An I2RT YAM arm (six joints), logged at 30 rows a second.
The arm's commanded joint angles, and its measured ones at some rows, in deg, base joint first. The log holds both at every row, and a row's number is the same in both.
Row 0, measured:
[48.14, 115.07, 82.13, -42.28, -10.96, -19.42]
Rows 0 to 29, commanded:
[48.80, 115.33, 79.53, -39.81, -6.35, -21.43]
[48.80, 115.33, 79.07, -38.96, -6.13, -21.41]
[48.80, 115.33, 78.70, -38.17, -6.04, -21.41]
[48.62, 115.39, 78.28, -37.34, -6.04, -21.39]
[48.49, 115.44, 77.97, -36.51, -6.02, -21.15]
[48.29, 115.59, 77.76, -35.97, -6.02, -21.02]
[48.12, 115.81, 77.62, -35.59, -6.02, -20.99]
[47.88, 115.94, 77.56, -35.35, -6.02, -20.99]
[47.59, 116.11, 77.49, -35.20, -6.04, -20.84]
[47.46, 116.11, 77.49, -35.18, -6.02, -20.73]
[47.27, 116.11, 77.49, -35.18, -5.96, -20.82]
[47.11, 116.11, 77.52, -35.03, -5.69, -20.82]
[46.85, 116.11, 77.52, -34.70, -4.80, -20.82]
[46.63, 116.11, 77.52, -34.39, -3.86, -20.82]
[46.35, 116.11, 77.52, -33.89, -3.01, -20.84]
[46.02, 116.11, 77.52, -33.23, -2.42, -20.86]
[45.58, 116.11, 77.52, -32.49, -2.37, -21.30]
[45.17, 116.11, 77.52, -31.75, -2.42, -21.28]
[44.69, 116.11, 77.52, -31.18, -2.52, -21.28]
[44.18, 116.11, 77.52, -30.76, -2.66, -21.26]
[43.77, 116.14, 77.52, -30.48, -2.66, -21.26]
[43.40, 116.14, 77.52, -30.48, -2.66, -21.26]
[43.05, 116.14, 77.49, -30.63, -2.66, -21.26]
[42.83, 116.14, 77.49, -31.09, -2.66, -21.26]
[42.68, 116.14, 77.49, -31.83, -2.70, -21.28]
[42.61, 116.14, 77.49, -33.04, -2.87, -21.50]
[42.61, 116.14, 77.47, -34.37, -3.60, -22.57]
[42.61, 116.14, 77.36, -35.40, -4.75, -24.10]
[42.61, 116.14, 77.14, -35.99, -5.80, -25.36]
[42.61, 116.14, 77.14, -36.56, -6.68, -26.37]
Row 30, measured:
[42.39, 115.79, 77.67, -36.01, -3.86, -22.74]
